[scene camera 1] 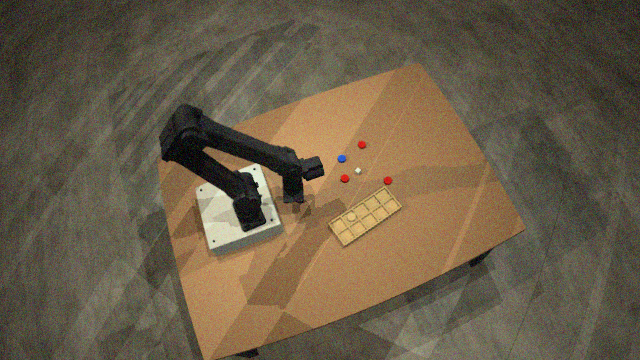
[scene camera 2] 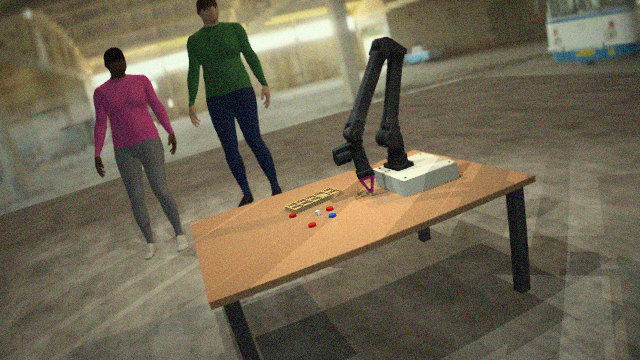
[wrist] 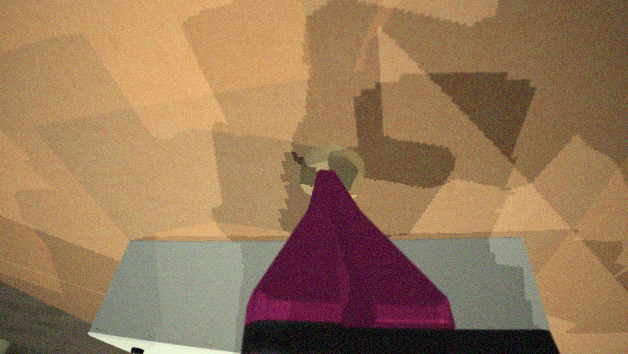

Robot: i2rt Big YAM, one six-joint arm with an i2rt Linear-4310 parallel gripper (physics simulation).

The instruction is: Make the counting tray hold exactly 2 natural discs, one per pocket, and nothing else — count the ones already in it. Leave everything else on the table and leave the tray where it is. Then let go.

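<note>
My gripper [scene camera 2: 370, 192] [wrist: 324, 180] is shut with nothing between its magenta fingers, low over the table near the arm's base. In scene camera 1 the arm hides its fingertips. A pale natural disc [wrist: 350, 164] lies on the table right behind the fingertips in the wrist view, partly covered by them; whether they touch it I cannot tell. The wooden counting tray [scene camera 1: 372, 226] [scene camera 2: 316, 202] has two rows of pockets. One natural disc [scene camera 1: 351, 217] sits in a pocket of its upper row, near the left end in scene camera 1.
A blue disc [scene camera 1: 341, 158] [scene camera 2: 332, 215], a small white cube [scene camera 1: 358, 171] [scene camera 2: 317, 213] and red discs [scene camera 1: 361, 144] [scene camera 1: 345, 178] [scene camera 1: 388, 180] lie beside the tray. The arm's white base box [scene camera 1: 207, 205] [scene camera 2: 420, 185] [wrist: 190, 280] stands close to the gripper. Two people [scene camera 2: 131, 112] [scene camera 2: 220, 60] stand beyond the table.
</note>
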